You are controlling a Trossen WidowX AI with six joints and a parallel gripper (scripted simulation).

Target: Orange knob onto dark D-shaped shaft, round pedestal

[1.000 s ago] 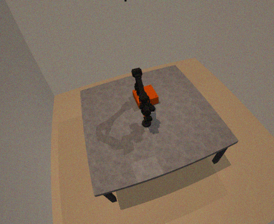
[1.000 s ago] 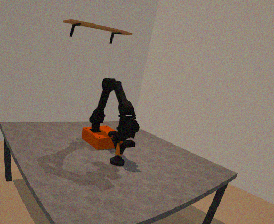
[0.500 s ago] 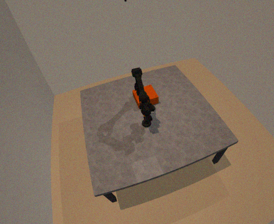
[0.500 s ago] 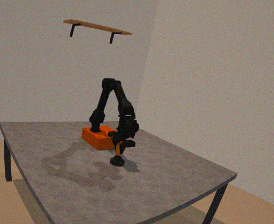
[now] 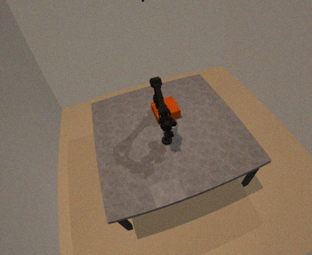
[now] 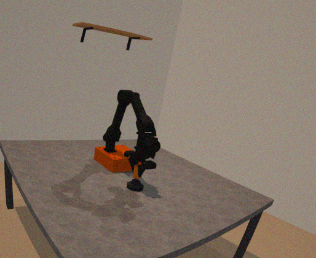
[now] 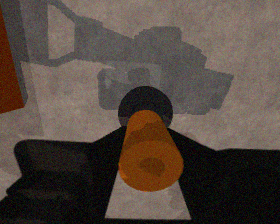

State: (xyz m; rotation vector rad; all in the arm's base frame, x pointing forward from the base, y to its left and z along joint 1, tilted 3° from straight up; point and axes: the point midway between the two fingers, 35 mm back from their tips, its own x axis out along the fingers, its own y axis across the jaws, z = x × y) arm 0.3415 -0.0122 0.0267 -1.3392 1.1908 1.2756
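The orange knob lies 2 cm above my gripper tip. From my gripper tip the other things lie so: dark round pedestal: 4 cm below.
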